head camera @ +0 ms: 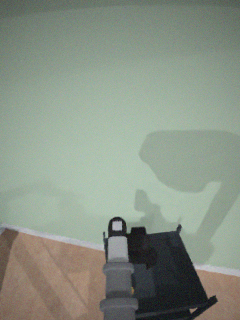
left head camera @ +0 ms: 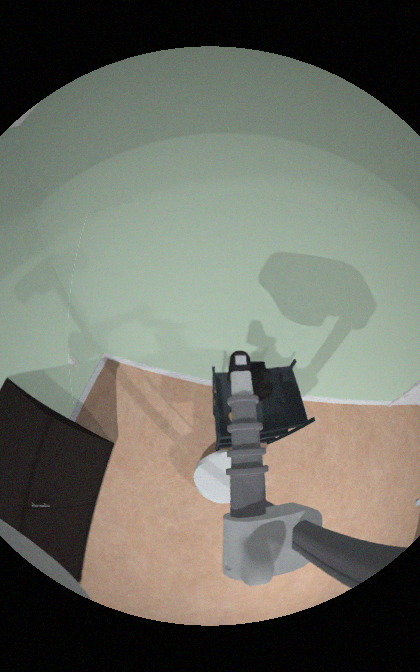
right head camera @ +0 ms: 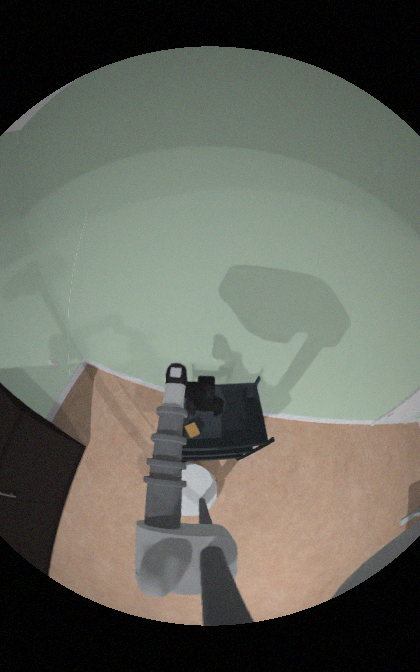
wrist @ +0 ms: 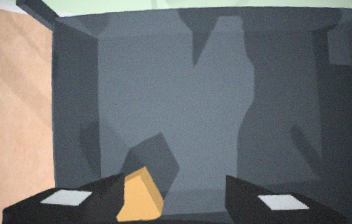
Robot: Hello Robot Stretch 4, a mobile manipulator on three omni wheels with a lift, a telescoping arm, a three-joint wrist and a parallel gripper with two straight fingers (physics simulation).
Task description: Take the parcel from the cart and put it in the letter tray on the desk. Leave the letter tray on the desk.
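Places are measured from the robot's base along level axes (x back, y right, z up), in metres.
Where they show: gripper, fingertip midpoint: [head camera: 137, 267] [wrist: 175, 189]; robot's base at its link origin: [left head camera: 222, 475].
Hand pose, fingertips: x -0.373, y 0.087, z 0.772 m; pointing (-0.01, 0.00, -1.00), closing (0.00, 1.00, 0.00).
Things, the pixels of their top centre, and the offset from my fingertips. "spot": a spot on its surface instead.
- small orange-tan block at its top centre: [wrist: 132, 204] dx +0.048, dy -0.051, dz -0.087 m
- dark brown cabinet-like piece at a spot on its surface: [left head camera: 60, 465] spot: dx +0.465, dy -1.025, dz -0.165 m
The parcel, a small orange-tan block [left head camera: 231, 416] [right head camera: 192, 430] [wrist: 142, 197], lies inside the dark blue-grey cart [head camera: 187, 270] [left head camera: 300, 410] [right head camera: 257, 417] [wrist: 75, 100]. The arm covers most of it in the left head camera view. My gripper [wrist: 175, 189] points down over the cart and is open, its fingers wide apart. In the wrist view the parcel shows beside the left finger, which overlaps its left edge; the right finger is well apart from it. The fingertips are hidden in the head views. The letter tray does not show in these views.
A round white object [left head camera: 212, 477] [right head camera: 202, 485] stands on the floor at the cart's near side, partly behind the arm. A dark brown cabinet-like piece [left head camera: 60, 465] [right head camera: 35, 465] with a handle stands at the left. A pale green wall [head camera: 100, 125] rises behind the cart.
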